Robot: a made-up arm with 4 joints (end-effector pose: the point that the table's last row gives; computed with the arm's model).
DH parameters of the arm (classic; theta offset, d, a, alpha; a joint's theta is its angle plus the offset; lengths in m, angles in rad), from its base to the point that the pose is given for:
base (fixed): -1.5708 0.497 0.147 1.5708
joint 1: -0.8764 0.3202 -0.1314 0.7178
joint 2: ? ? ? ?
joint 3: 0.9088 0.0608 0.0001 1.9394
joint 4: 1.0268 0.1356 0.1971 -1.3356
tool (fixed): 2.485 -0.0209 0 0
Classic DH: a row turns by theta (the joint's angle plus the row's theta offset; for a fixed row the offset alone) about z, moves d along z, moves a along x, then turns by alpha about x.
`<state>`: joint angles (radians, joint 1 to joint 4).
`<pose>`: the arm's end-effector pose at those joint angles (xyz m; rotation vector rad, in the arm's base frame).
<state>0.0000 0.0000 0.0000 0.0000</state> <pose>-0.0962 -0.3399 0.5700 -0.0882 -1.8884 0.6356</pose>
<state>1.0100 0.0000 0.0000 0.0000</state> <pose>-0.0962 -0.1878 0.6992 -0.7273 -1.3964 1.5259</pose>
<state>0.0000 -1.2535 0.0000 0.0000</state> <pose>0.0278 -0.1430 0.5846 0.9362 -2.6728 -0.0333</pose>
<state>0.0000 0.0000 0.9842 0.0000</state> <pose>0.0256 -0.3399 0.7328 -0.4701 -2.8258 0.6446</pose>
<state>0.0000 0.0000 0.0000 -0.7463</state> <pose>-0.0147 -0.2251 0.6024 0.5950 -2.2109 1.0174</pose>
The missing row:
joint 2: -0.8355 -0.2291 -0.0809 -2.1006
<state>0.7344 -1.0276 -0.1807 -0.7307</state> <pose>-0.0078 -0.0088 0.5828 1.2284 -2.2173 1.3540</pose>
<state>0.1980 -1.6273 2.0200 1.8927</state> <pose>0.0070 -0.0719 0.7670 1.1397 -1.1679 -2.2633</pose>
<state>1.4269 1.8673 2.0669 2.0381</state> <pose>-0.1362 0.0587 0.7293 1.5792 1.1829 -1.2298</pose>
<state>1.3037 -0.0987 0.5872 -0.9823</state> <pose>0.0395 0.0898 0.5936 0.5297 -1.2619 2.6914</pose>
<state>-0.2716 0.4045 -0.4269 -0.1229</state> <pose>-0.2192 -0.3755 0.5441 0.0862 -1.3120 0.5158</pose>
